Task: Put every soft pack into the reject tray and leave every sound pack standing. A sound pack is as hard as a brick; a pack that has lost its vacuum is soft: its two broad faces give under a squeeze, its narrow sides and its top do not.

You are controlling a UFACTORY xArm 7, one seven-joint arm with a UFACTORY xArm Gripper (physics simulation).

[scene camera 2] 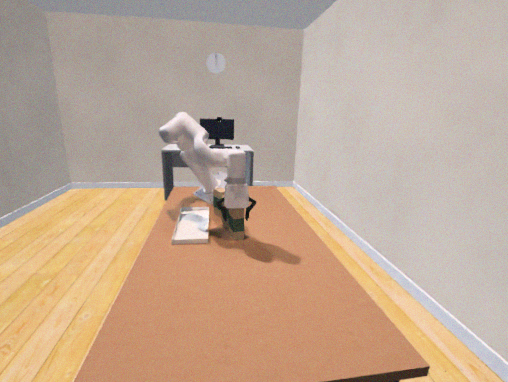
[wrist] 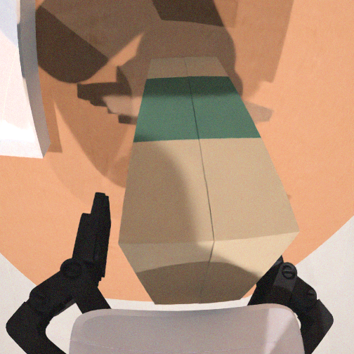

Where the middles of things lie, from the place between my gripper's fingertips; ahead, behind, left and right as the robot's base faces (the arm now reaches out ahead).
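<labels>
The white reject tray (scene camera 2: 192,227) is part of my scene, and my hand is 150 mm past the tray, 80 mm above it and 210 mm to the left of it.
</labels>
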